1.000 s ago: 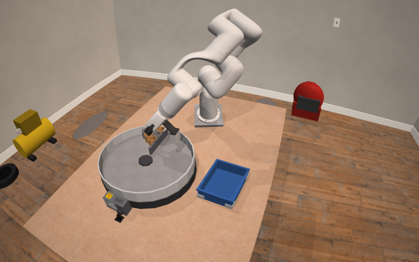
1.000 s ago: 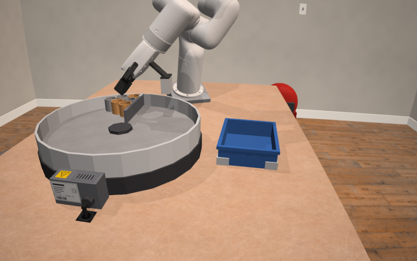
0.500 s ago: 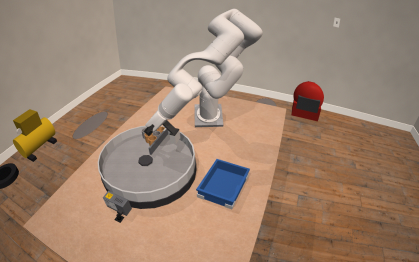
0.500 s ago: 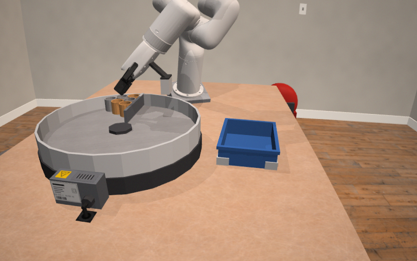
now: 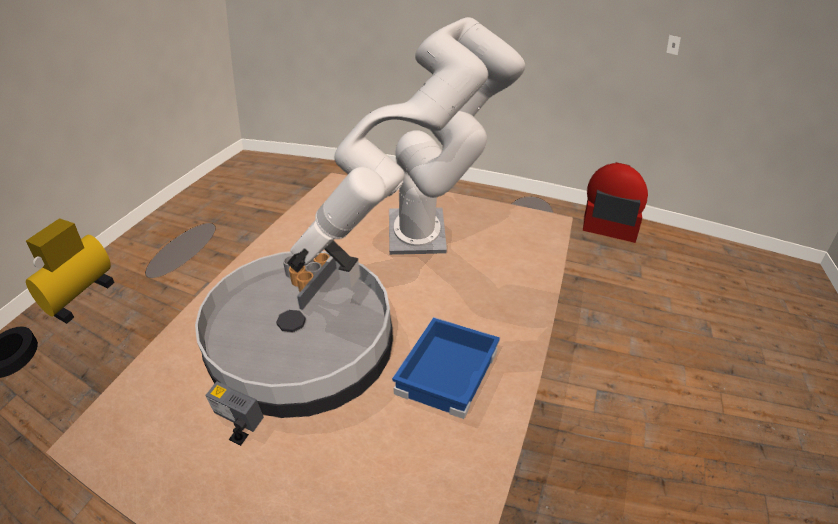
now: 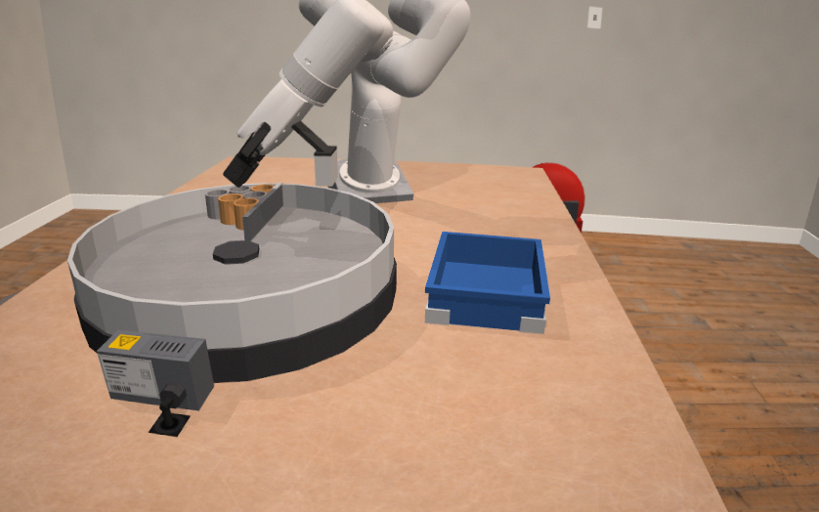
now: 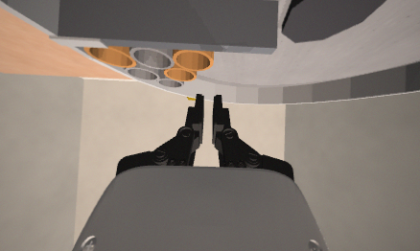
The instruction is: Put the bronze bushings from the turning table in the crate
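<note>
The blue crate is 35 cm to the left of my hand, 12 cm below it and 9 cm ahead of it. Round my hand: turning table: 9 cm below, 9 cm ahead, 1 cm to the left.
</note>
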